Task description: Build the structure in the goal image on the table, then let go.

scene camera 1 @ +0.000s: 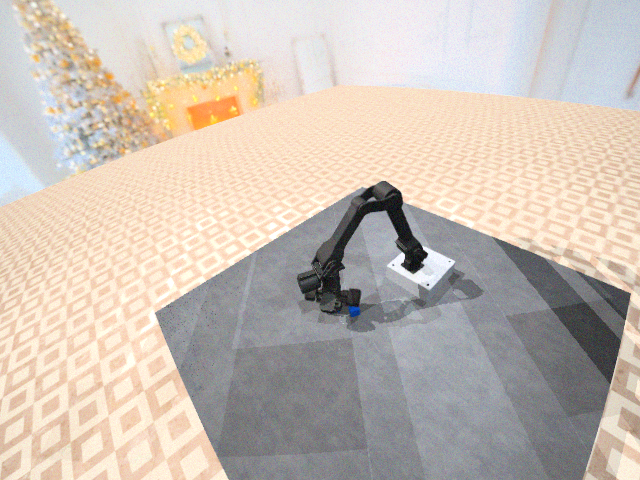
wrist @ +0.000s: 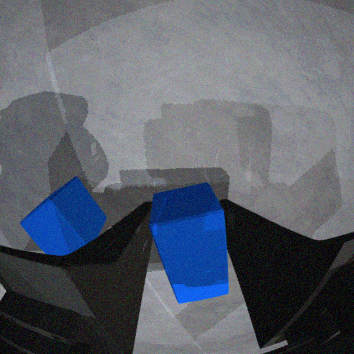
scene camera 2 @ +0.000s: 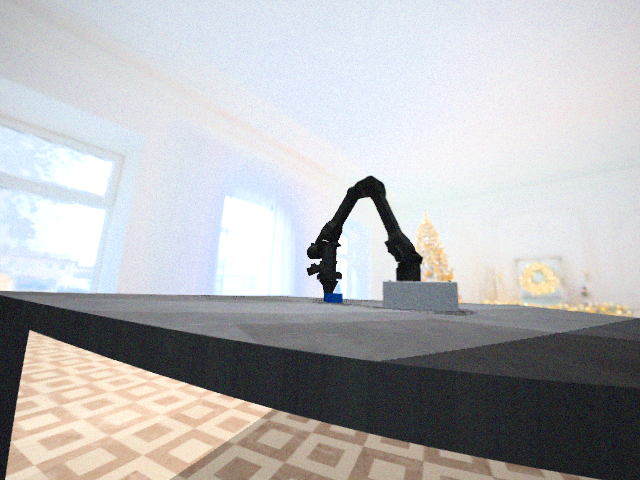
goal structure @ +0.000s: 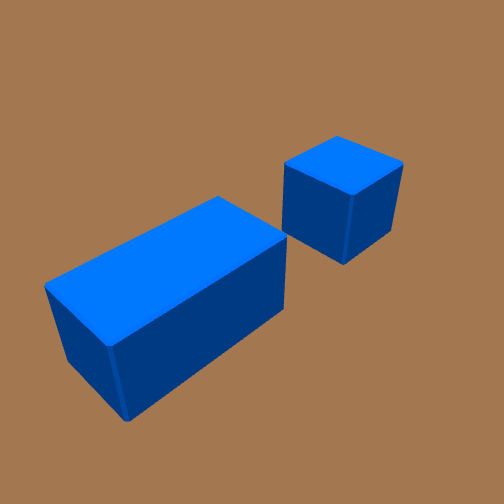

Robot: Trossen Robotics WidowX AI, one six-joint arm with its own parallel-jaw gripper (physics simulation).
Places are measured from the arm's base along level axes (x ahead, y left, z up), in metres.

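Pixels of known places: gripper, between the fingertips: (wrist: 185, 208); arm's base, origin of its link: (scene camera 1: 412, 265) (scene camera 2: 409, 283).
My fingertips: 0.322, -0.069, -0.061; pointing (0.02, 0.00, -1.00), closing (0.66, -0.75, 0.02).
Note:
For each thing: its top centre in the pictures, then the offset to it from my fingertips, as dx, dy, dz. "spot": a spot on its surface instead. Level surfaces: height alone.
- smaller-looking blue block, centre of its top: (wrist: 51, 237) (scene camera 1: 353, 307) (scene camera 2: 332, 293) -0.051, +0.050, +0.022
- blue patch, a spot on its surface: (scene camera 1: 354, 311) spot: -0.041, +0.064, +0.020
- dark grey table, height of its surface: dz -0.011
A larger, elongated blue block (wrist: 191, 245) stands between the two black fingers in the wrist view, with a finger against each side. My gripper (wrist: 185, 208) (scene camera 2: 329, 292) is shut on this block, low at the table top. A smaller-looking blue block (wrist: 64, 217) lies turned at an angle just outside the left finger, partly covered by it. In scene camera 1 a blue patch (scene camera 1: 354, 311) shows beside the gripper, whose fingertips are hidden. In scene camera 2 a blue patch (scene camera 2: 333, 297) shows below the fingertips. I cannot tell which block either patch belongs to.
The arm's base stands on a pale box (scene camera 1: 436, 271) (scene camera 2: 419, 295) to the right of the gripper. The dark grey table (scene camera 1: 294, 397) (scene camera 2: 170, 312) has its edges well away from the blocks. Shadows of the arm cross the table top.

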